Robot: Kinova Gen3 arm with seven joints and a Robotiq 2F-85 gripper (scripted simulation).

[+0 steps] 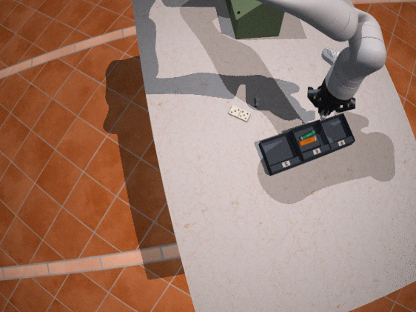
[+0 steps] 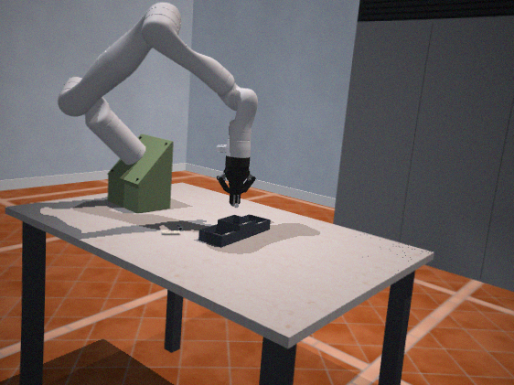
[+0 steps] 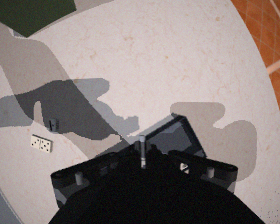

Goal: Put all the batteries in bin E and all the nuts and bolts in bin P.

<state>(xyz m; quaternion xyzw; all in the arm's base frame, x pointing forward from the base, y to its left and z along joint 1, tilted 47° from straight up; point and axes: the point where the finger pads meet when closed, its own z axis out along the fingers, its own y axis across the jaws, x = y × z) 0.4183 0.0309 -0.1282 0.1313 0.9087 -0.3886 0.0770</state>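
My hand is 8 cm above the green battery, 3 cm to the left of it and 3 cm short of it. The rest, counted from my hand: bolt (2 cm below, 1 cm ahead); then orange battery (8 cm below, 5 cm ahead, 4 cm to the right); then bin tray (7 cm below, 6 cm ahead, 3 cm to the right).
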